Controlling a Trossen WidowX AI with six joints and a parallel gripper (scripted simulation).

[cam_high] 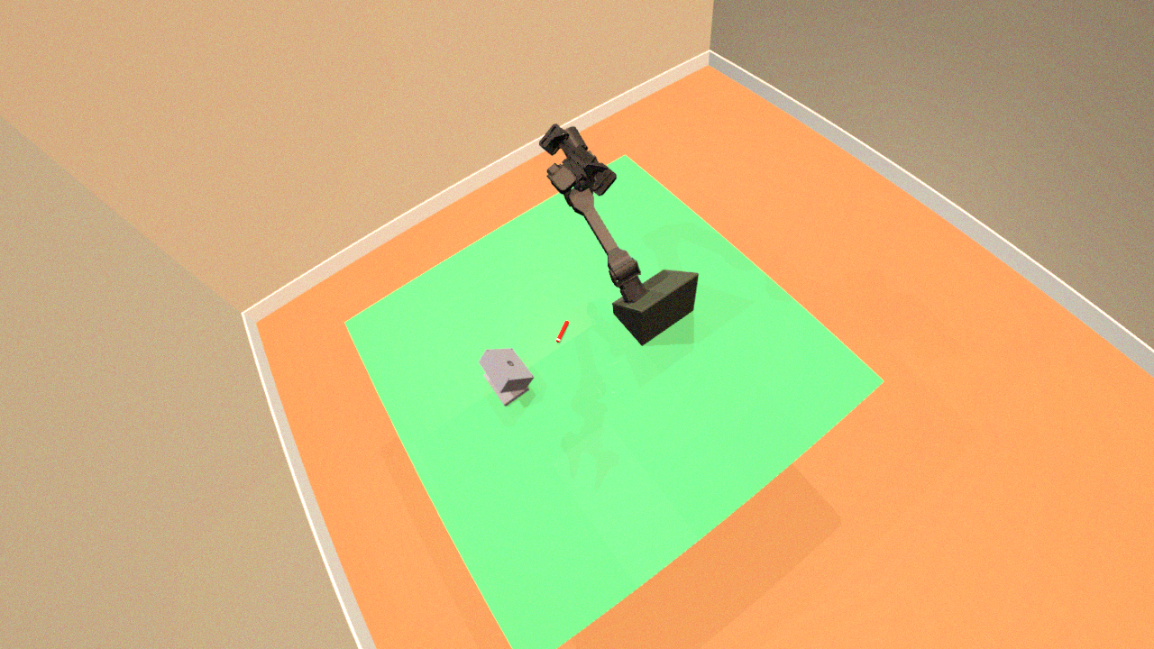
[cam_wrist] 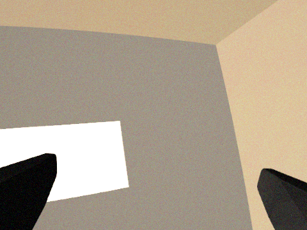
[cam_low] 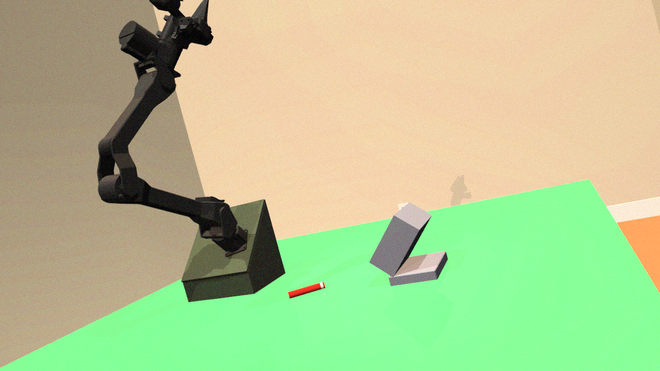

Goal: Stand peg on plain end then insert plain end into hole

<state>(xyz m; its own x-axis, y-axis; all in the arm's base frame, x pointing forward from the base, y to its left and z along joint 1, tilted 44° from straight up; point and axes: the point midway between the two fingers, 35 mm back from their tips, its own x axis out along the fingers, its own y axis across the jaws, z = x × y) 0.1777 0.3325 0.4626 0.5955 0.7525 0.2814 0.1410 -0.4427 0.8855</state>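
Now: the red peg 11 cm ahead of my gripper tip, 7 cm to the right of it and 73 cm below it. The rest, counted from my gripper tip: grey sloped panel (33 cm ahead, 6 cm to the right, 66 cm below); then flat grey foot (35 cm ahead, 6 cm to the right, 72 cm below).
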